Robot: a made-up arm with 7 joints. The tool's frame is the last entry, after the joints.
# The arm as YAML. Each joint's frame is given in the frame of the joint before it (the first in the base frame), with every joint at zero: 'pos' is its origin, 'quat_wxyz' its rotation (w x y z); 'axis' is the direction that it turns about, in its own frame. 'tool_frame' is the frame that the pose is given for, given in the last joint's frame.
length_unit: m
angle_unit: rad
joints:
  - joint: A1
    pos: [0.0, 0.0, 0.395]
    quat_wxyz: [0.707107, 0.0, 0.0, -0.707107]
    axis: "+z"
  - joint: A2
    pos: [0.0, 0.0, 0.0]
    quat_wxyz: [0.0, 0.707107, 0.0, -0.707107]
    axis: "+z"
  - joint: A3
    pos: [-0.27, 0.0, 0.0]
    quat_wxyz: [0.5, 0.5, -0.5, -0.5]
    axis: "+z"
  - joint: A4
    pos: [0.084, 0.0, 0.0]
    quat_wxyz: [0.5, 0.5, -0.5, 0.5]
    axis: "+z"
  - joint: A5
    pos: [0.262, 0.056, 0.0]
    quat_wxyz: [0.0, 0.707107, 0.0, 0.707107]
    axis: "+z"
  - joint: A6
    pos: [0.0, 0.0, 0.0]
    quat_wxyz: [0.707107, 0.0, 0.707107, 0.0]
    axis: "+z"
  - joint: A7
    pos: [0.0, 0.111, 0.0]
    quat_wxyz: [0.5, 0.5, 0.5, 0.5]
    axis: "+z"
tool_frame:
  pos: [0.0, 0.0, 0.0]
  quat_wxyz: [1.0, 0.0, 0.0, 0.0]
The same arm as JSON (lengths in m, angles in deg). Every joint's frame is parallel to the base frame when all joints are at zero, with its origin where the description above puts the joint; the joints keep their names.
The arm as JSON. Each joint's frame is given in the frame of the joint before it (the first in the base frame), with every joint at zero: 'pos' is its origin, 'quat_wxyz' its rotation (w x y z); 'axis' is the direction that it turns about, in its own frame. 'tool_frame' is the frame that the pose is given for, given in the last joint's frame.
{
  "length_unit": "m",
  "angle_unit": "deg",
  "joints": [
    {
      "joint": "A1",
      "pos": [
        0.0,
        0.0,
        0.395
      ],
      "quat_wxyz": [
        1.0,
        0.0,
        0.0,
        0.0
      ],
      "axis": [
        0.0,
        0.0,
        1.0
      ]
    },
    {
      "joint": "A2",
      "pos": [
        0.0,
        0.0,
        0.0
      ],
      "quat_wxyz": [
        1.0,
        0.0,
        0.0,
        0.0
      ],
      "axis": [
        0.0,
        1.0,
        0.0
      ]
    },
    {
      "joint": "A3",
      "pos": [
        0.0,
        0.0,
        0.27
      ],
      "quat_wxyz": [
        1.0,
        0.0,
        0.0,
        0.0
      ],
      "axis": [
        0.0,
        0.0,
        1.0
      ]
    },
    {
      "joint": "A4",
      "pos": [
        0.084,
        0.0,
        0.0
      ],
      "quat_wxyz": [
        1.0,
        0.0,
        0.0,
        0.0
      ],
      "axis": [
        0.0,
        -1.0,
        0.0
      ]
    },
    {
      "joint": "A5",
      "pos": [
        -0.056,
        0.0,
        0.262
      ],
      "quat_wxyz": [
        1.0,
        0.0,
        0.0,
        0.0
      ],
      "axis": [
        0.0,
        0.0,
        1.0
      ]
    },
    {
      "joint": "A6",
      "pos": [
        0.0,
        0.0,
        0.0
      ],
      "quat_wxyz": [
        1.0,
        0.0,
        0.0,
        0.0
      ],
      "axis": [
        0.0,
        -1.0,
        0.0
      ]
    },
    {
      "joint": "A7",
      "pos": [
        0.111,
        0.0,
        0.0
      ],
      "quat_wxyz": [
        1.0,
        0.0,
        0.0,
        0.0
      ],
      "axis": [
        0.0,
        0.0,
        -1.0
      ]
    }
  ],
  "tool_frame": {
    "pos": [
      0.0,
      0.0,
      0.0
    ],
    "quat_wxyz": [
      0.0,
      1.0,
      0.0,
      0.0
    ]
  }
}

